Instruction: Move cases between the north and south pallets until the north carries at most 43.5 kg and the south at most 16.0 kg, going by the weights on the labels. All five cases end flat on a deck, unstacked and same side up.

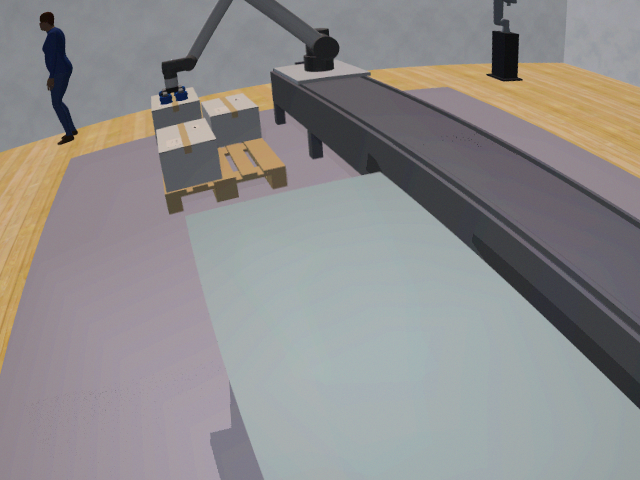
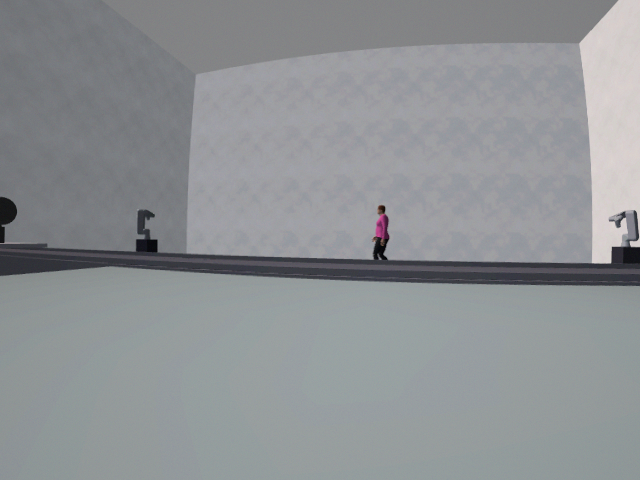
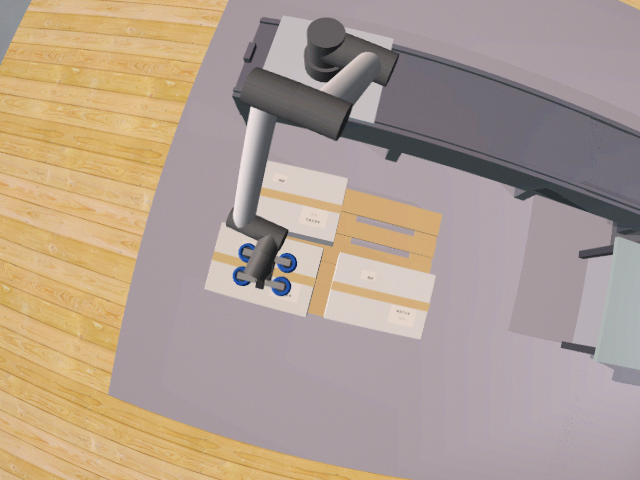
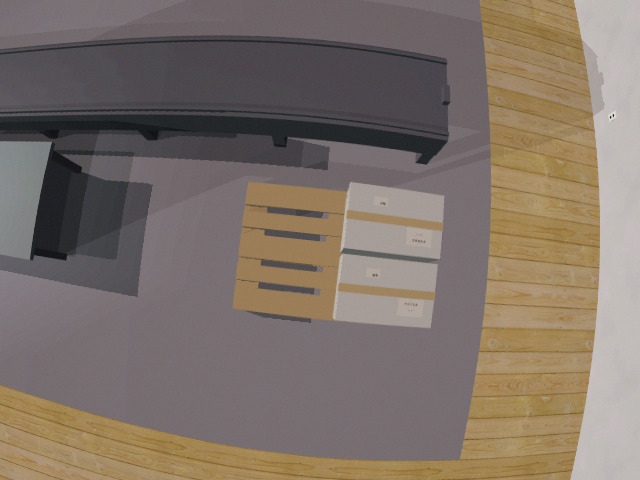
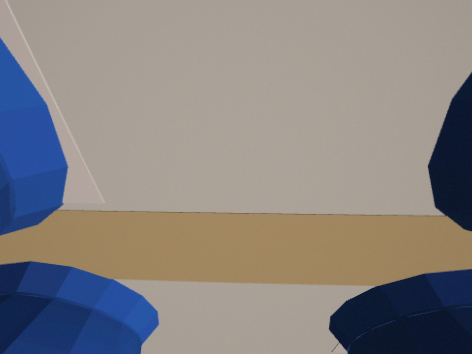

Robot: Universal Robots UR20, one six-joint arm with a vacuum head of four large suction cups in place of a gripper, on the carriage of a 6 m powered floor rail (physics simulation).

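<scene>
My suction gripper sits with its four blue cups against the top of a taped white case. That case is level, at or close to the deck of the north pallet, at its outer left corner; its underside is hidden. A second case stands rail-side, partly under the arm. A third case stands at the table-side outer corner. The south pallet bears two cases side by side. Label weights are too small to read.
The rail runs beside both pallets, with the carriage at its north end. A pale table stands between the pallets. A person in blue and one in pink stand farther off.
</scene>
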